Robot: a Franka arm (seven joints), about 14 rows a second.
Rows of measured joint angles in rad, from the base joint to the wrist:
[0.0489, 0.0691, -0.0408, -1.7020, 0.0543, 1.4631, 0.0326]
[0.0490, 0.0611, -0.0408, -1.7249, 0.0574, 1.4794, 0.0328]
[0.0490, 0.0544, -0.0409, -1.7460, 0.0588, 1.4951, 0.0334]
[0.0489, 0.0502, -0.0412, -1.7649, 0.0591, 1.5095, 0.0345]
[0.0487, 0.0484, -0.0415, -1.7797, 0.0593, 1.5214, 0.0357]
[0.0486, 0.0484, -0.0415, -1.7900, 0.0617, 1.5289, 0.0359]
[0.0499, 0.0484, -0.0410, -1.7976, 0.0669, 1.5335, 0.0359]
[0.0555, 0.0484, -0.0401, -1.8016, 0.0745, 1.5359, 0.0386]
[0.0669, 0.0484, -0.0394, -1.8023, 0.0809, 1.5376, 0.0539]
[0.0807, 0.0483, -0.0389, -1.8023, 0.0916, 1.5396, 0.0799]
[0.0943, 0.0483, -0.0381, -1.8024, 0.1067, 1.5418, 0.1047]
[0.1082, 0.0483, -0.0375, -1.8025, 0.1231, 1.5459, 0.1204]
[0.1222, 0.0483, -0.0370, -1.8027, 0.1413, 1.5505, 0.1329]
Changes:
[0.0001, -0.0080, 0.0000, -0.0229, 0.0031, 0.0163, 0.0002]
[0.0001, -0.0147, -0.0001, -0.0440, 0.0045, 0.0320, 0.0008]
[0.0000, -0.0189, -0.0004, -0.0629, 0.0048, 0.0464, 0.0019]
[-0.0002, -0.0207, -0.0007, -0.0777, 0.0050, 0.0583, 0.0031]
[-0.0003, -0.0207, -0.0007, -0.0880, 0.0074, 0.0658, 0.0033]
[0.0010, -0.0207, -0.0002, -0.0956, 0.0126, 0.0704, 0.0033]
[0.0066, -0.0207, 0.0007, -0.0996, 0.0202, 0.0728, 0.0060]
[0.0180, -0.0207, 0.0014, -0.1003, 0.0266, 0.0745, 0.0213]
[0.0318, -0.0208, 0.0019, -0.1003, 0.0373, 0.0765, 0.0473]
[0.0454, -0.0208, 0.0027, -0.1004, 0.0524, 0.0787, 0.0721]
[0.0593, -0.0208, 0.0033, -0.1005, 0.0688, 0.0828, 0.0878]
[0.0733, -0.0208, 0.0038, -0.1007, 0.0870, 0.0874, 0.1003]

